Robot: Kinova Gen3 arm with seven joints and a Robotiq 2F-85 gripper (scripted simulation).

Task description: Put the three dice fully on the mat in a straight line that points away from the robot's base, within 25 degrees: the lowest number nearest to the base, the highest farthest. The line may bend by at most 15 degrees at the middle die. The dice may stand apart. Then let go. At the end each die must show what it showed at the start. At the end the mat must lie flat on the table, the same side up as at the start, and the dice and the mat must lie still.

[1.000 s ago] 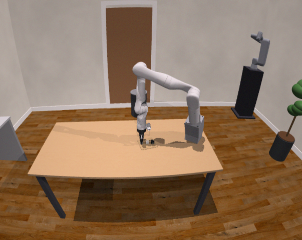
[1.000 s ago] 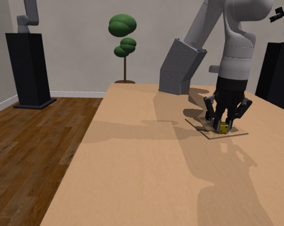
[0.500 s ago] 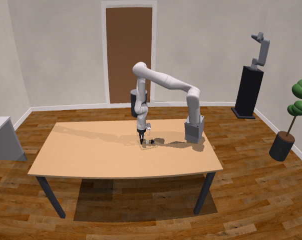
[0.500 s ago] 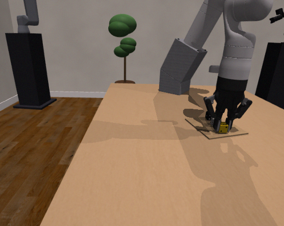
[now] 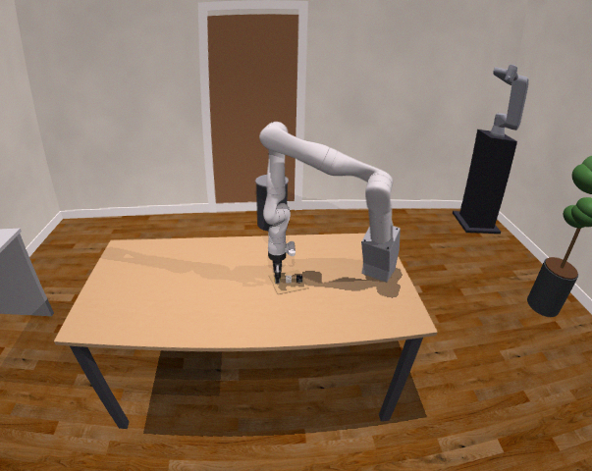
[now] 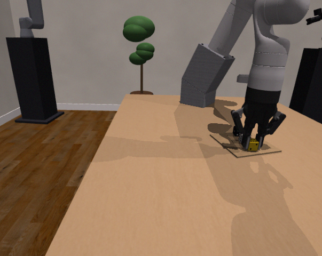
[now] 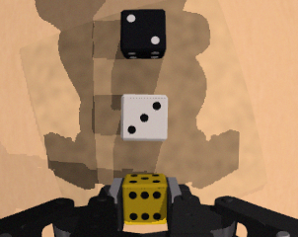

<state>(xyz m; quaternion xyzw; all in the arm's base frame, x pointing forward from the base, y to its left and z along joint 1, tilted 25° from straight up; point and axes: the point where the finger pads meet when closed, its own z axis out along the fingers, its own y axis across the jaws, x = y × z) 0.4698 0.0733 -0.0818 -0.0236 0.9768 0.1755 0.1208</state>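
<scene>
Right now the yellow die is 1 cm below my hand. From my hand the other things lie so: white die 5 cm behind, 1 cm below; then tan mat 5 cm behind, 3 cm below; then black die 10 cm behind, 1 cm to the right, 1 cm below.
</scene>
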